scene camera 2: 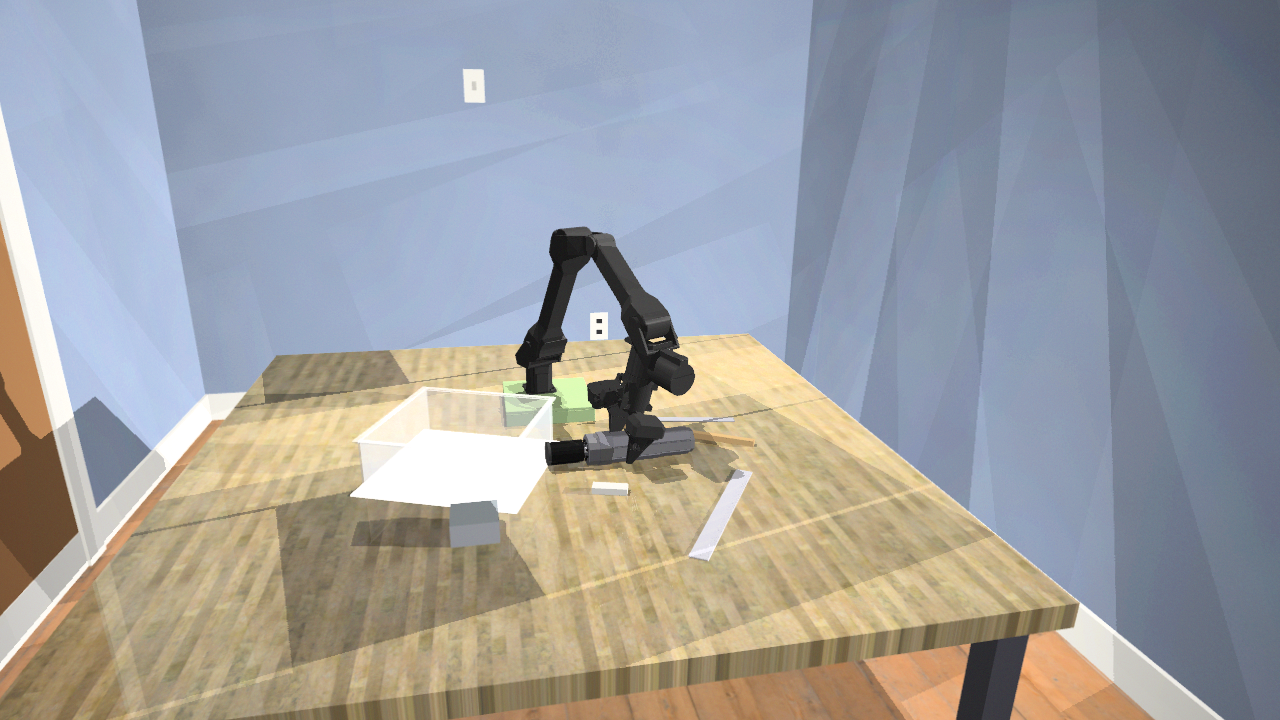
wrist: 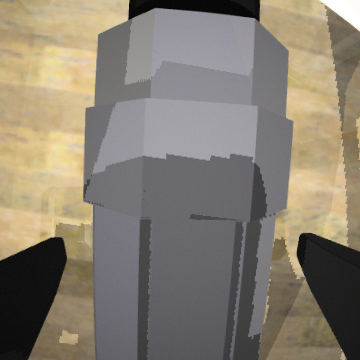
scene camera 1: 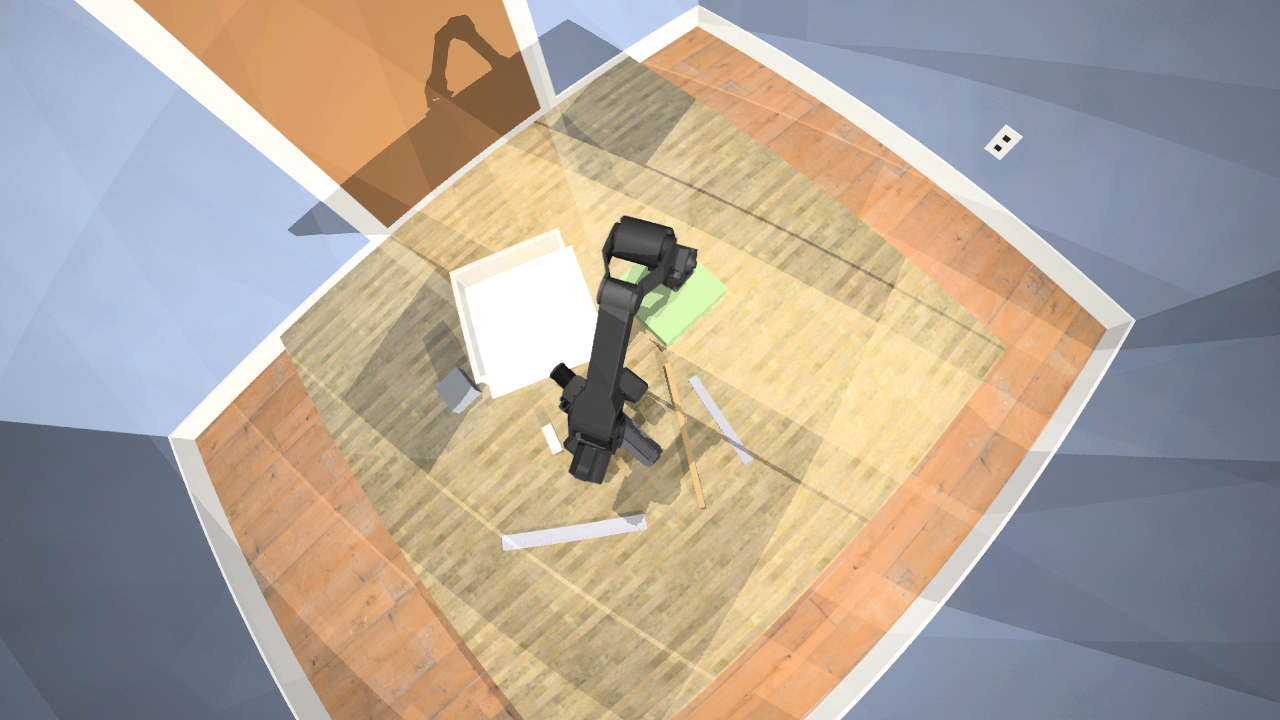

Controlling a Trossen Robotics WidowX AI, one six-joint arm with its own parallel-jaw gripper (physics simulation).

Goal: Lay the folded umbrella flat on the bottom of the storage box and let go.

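Frame: origin at the arm's base, x ahead, y left, z up, level; centimetres.
Seen in the pictures: gripper, fingertip midpoint: [scene camera 2: 620,452] [wrist: 182,247]; arm's base, origin of the base link: [scene camera 2: 539,388] [scene camera 1: 673,274].
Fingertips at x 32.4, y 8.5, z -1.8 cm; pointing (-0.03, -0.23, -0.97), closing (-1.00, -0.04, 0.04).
Offsets run from my fingertips to a thing's top centre. "*": to the spot under its first point.
The folded umbrella, with a grey body @(dx +0.1, dy +0.1, dz +4.2 cm) [scene camera 1: 641,443] [scene camera 2: 675,441] [wrist: 195,185] and a black handle @(* dx +0.0, dy -11.7, dz +3.5 cm) [scene camera 1: 561,374] [scene camera 2: 563,452], lies on the table. Its handle end is close to the storage box @(dx -5.3, dy -27.8, dz +8.2 cm) [scene camera 1: 510,257] [scene camera 2: 474,413], which has see-through walls and a bright white bottom. A white corner also shows at the top right of the wrist view. My gripper [scene camera 2: 633,452] [wrist: 182,247] is open and low over the umbrella, one finger on each side of the grey body, with a gap on both sides in the wrist view. In scene camera 1 the arm hides the fingers and part of the umbrella.
A green block [scene camera 1: 698,304] [scene camera 2: 572,402] is near the arm's base. A grey cube @(dx +17.8, dy -28.8, dz +2.1 cm) [scene camera 1: 458,390] [scene camera 2: 474,525] is beside the box. A small white block @(dx +11.3, dy -5.4, dz -0.3 cm) [scene camera 1: 552,438] [scene camera 2: 609,488], a wooden stick @(dx -7.2, dy +14.8, dz -0.3 cm) [scene camera 1: 684,434] [scene camera 2: 729,439] and two pale strips @(dx +22.8, dy +10.5, dz -1.3 cm) [scene camera 1: 572,533] @(dx -14.1, dy +18.6, dz -1.3 cm) [scene camera 1: 720,419] lie around the umbrella.
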